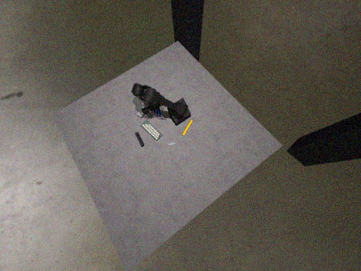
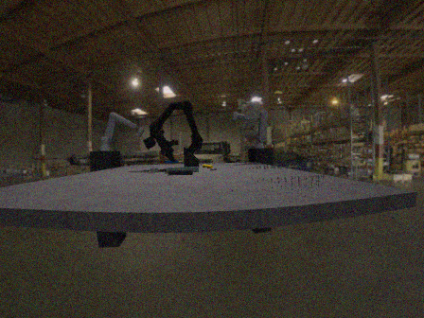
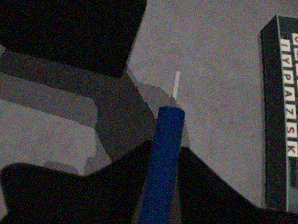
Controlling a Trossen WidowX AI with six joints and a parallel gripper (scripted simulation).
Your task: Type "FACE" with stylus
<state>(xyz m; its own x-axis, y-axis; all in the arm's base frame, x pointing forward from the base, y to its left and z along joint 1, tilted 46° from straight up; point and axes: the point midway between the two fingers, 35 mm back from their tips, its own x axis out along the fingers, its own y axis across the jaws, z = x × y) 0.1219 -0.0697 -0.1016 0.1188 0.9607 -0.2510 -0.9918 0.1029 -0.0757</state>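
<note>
Now: gripper tip 240 mm short of the dark flat object, 50 mm to the right of it and 40 mm above it. Also, from my gripper tip: light block 110 mm ahead, 110 mm to the right, 40 mm below; then blue stylus 10 mm to the left.
</note>
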